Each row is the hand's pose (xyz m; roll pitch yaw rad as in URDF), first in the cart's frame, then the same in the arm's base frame.
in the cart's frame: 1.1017 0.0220 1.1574 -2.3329 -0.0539 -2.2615
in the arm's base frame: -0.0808 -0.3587 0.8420 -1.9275 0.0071 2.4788
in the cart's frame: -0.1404 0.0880 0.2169 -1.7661 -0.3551 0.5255
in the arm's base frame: -0.2889 0.4789 -0.4568 -2.1815 -0.5202 -0.8290
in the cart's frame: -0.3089 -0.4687 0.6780 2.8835 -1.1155 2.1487
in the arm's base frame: -0.7558 0.7973 0.0244 2.6517 -0.7283 0.8039
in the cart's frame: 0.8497 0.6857 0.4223 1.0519 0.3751 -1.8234
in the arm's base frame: 0.4071 -0.3781 -0.0558 1.4542 0.2301 3.0482
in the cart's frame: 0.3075 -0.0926 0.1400 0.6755 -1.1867 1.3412
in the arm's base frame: -0.4483 0.0323 -0.3375 -0.0136 -0.9333 0.4193
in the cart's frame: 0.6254 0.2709 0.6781 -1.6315 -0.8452 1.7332
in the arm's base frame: 0.0350 -0.0788 0.1887 -1.9912 -0.5395 0.4338
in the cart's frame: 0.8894 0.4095 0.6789 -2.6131 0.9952 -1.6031
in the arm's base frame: 0.1897 -0.3261 0.2504 -2.1321 0.7241 -2.7656
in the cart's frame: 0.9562 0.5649 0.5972 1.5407 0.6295 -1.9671
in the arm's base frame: 0.3307 -0.4171 0.1660 2.0099 0.5136 3.0404
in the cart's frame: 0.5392 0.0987 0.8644 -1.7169 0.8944 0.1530
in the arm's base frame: -0.1034 0.0668 0.3660 -2.0236 0.5523 -1.5872
